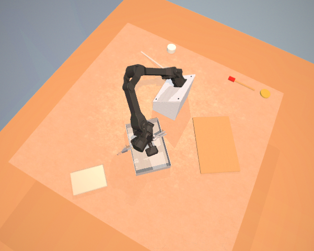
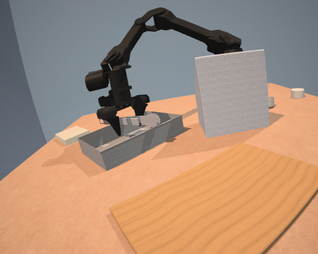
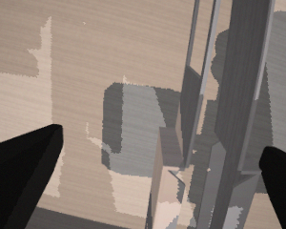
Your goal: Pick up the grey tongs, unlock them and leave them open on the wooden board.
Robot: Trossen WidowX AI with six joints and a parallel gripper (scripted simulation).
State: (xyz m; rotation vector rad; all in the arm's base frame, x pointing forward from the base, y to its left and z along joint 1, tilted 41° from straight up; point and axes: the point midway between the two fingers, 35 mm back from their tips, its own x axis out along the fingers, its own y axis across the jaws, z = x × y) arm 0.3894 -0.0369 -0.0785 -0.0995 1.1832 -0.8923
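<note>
Now: the grey roasting tin 10 mm to the left of my gripper tip and 10 mm below it. Also, from my gripper tip: yellow lock piece (70 mm ahead, 40 mm to the right, 30 mm above); wooden board (340 mm to the left, 260 mm behind, 30 mm below); cream pad (340 mm ahead, 150 mm to the right, 30 mm below).
</note>
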